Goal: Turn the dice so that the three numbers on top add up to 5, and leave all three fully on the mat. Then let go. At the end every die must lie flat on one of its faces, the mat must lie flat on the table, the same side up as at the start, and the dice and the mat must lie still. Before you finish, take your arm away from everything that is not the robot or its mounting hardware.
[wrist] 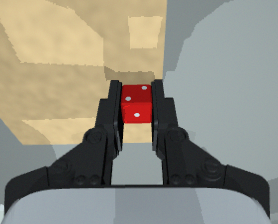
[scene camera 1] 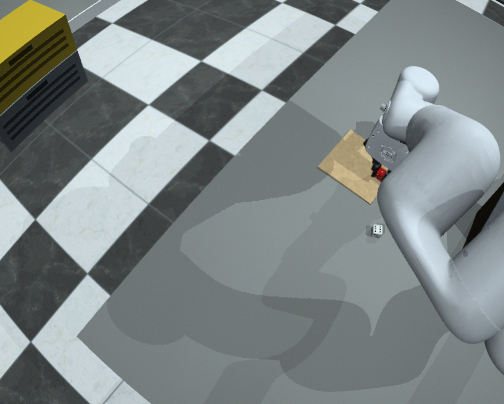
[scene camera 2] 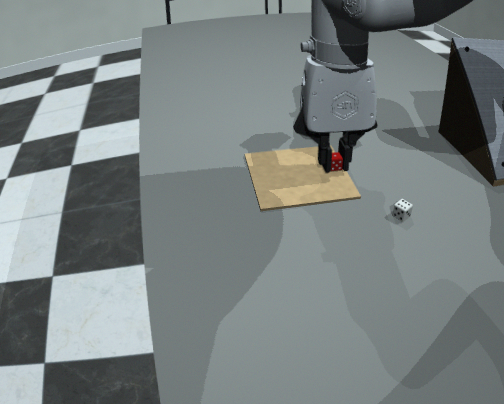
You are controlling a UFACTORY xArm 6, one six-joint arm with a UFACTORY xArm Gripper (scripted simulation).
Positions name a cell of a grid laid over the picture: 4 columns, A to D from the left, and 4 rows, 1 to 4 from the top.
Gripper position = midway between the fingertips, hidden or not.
Observation:
I see my gripper (scene camera 2: C2), a red die (wrist: B2) and a tan mat (scene camera 2: C2).
The tan mat also shows in the wrist view (wrist: A2) and in scene camera 1 (scene camera 1: C2). My gripper is seen too in the wrist view (wrist: B2) and in scene camera 1 (scene camera 1: D2).

